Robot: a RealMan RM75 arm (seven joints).
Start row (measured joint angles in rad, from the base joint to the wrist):
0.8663 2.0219 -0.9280 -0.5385 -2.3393 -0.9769 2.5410
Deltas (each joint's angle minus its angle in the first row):
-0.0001 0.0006 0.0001 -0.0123 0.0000 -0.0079 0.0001
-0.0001 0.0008 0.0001 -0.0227 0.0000 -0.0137 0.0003
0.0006 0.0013 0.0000 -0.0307 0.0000 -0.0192 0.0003
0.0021 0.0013 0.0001 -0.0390 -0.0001 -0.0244 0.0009
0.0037 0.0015 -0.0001 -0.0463 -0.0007 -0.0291 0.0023
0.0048 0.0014 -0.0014 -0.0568 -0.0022 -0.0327 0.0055
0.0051 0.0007 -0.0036 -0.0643 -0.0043 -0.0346 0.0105
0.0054 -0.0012 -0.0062 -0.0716 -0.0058 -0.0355 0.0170
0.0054 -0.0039 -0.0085 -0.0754 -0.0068 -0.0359 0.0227
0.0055 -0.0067 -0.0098 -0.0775 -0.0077 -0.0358 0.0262
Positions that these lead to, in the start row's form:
0.8662 2.0225 -0.9279 -0.5508 -2.3393 -0.9848 2.5411
0.8662 2.0227 -0.9279 -0.5612 -2.3393 -0.9906 2.5413
0.8669 2.0232 -0.9280 -0.5692 -2.3393 -0.9961 2.5413
0.8684 2.0232 -0.9279 -0.5775 -2.3394 -1.0013 2.5419
0.8700 2.0234 -0.9281 -0.5848 -2.3400 -1.0060 2.5433
0.8711 2.0233 -0.9294 -0.5953 -2.3415 -1.0096 2.5465
0.8714 2.0226 -0.9316 -0.6028 -2.3436 -1.0115 2.5515
0.8717 2.0207 -0.9342 -0.6101 -2.3451 -1.0124 2.5580
0.8717 2.0180 -0.9365 -0.6139 -2.3461 -1.0128 2.5637
0.8718 2.0152 -0.9378 -0.6160 -2.3470 -1.0127 2.5672

